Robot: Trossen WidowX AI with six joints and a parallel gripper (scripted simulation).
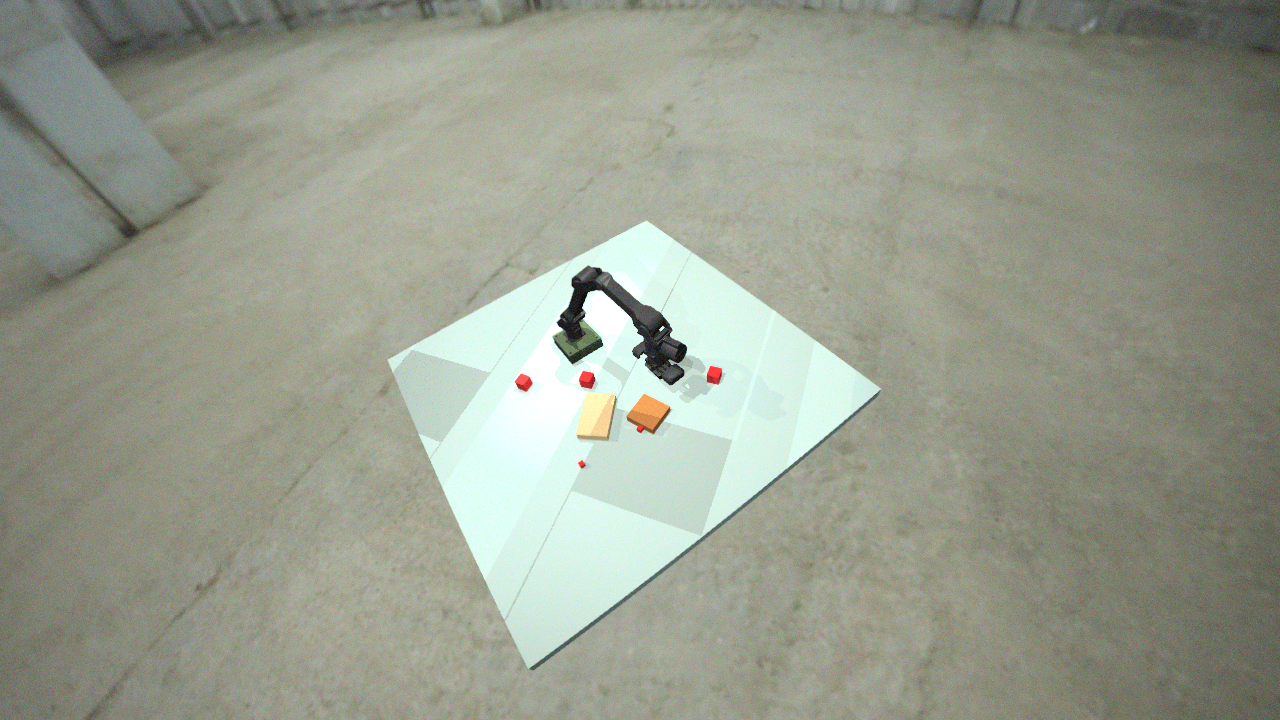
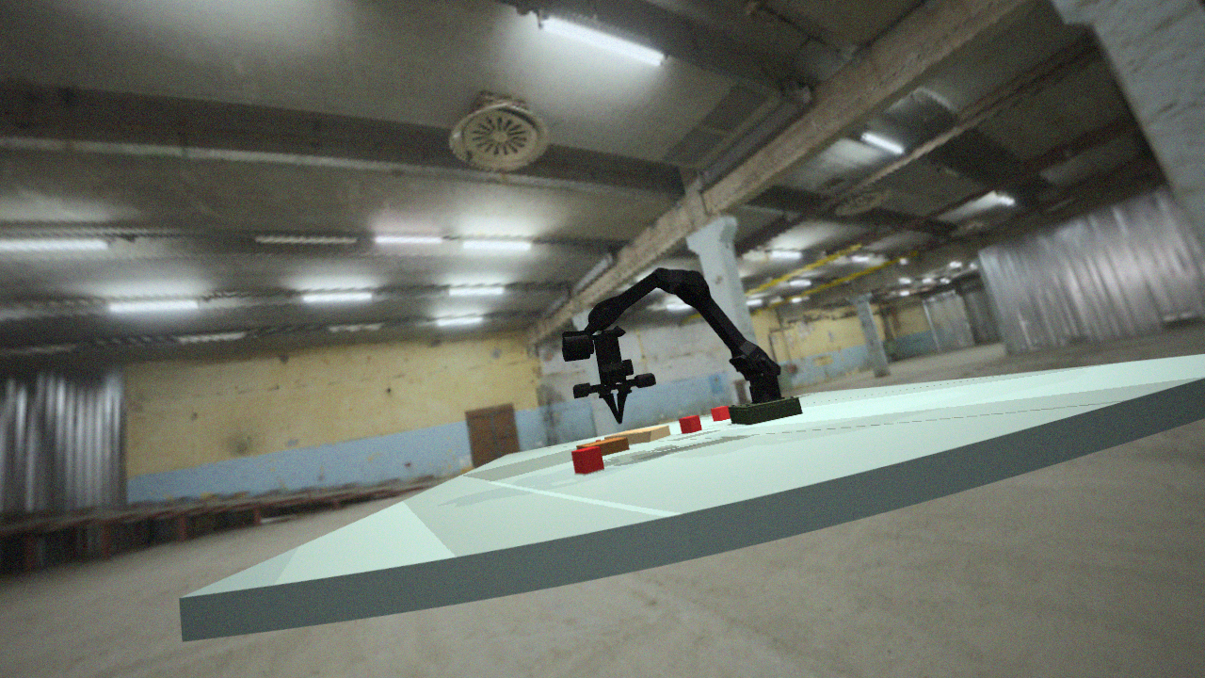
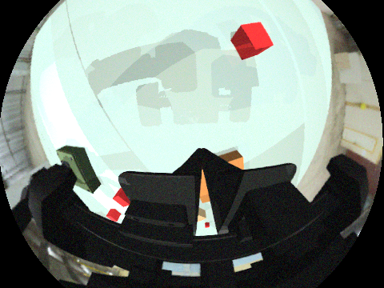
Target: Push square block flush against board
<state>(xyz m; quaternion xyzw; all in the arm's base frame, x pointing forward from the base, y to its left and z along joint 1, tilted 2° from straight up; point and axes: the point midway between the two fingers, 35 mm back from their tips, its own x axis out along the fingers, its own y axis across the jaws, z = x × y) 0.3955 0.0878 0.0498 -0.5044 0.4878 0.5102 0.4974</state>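
The pale wooden board is 6 cm behind my gripper tip, 23 cm to the right of it and 5 cm below it. The rest, counted from my gripper tip: orange square block (5 cm ahead, 10 cm to the right, 5 cm below).
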